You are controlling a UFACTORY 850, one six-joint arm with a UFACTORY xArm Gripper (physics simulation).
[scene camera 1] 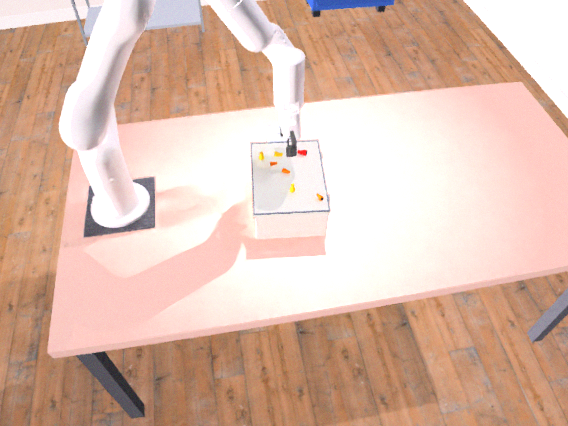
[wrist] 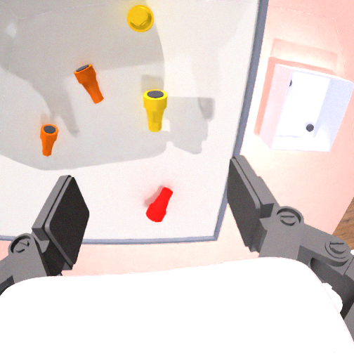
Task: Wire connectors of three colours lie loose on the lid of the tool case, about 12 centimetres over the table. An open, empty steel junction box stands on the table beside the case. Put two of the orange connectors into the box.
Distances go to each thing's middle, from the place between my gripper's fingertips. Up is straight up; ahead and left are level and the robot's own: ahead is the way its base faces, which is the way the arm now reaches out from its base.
My hand is 10 cm above the tool case (scene camera 1: 279,213), 9 cm to the left of it and 1 cm past it.
